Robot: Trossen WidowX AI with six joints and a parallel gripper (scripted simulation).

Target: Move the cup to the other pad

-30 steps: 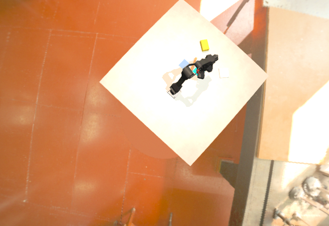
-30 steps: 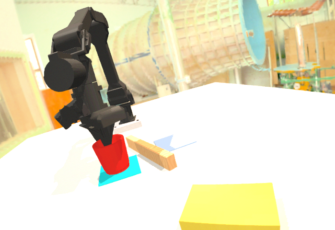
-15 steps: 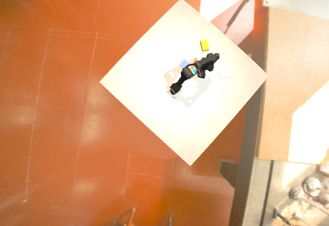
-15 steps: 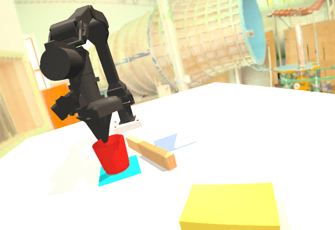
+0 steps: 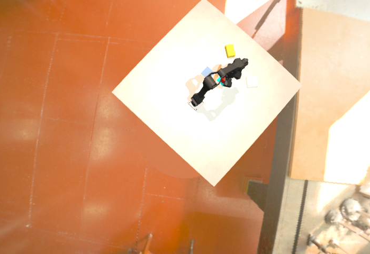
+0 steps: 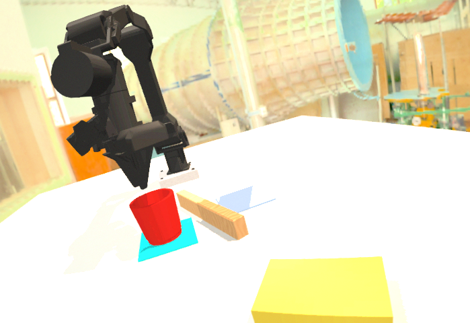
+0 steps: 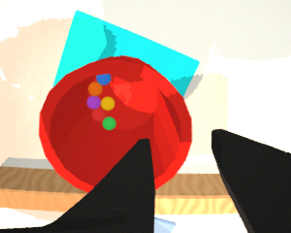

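The red cup lies 2 cm ahead of my gripper tip, 2 cm to the left of it and 5 cm below it. From my gripper tip the other things lie so: pale blue pad: 5 cm behind, 16 cm to the left, 10 cm below; then cyan pad: 3 cm ahead, 2 cm to the left, 10 cm below; then wooden block: 1 cm behind, 9 cm to the left, 8 cm below.
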